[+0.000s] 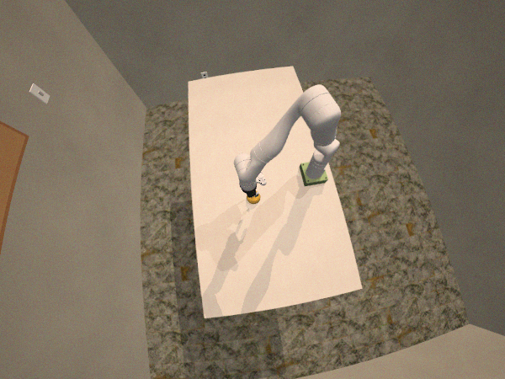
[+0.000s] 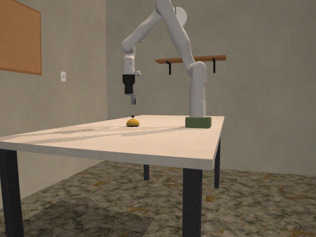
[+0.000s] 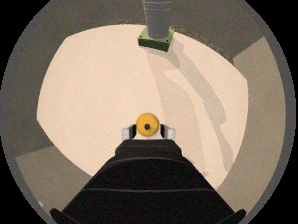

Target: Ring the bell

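The dark bell button is 10 mm ahead of my hand and 100 mm below it. From my hand the other things lie so: bell: 10 mm ahead, 110 mm below.
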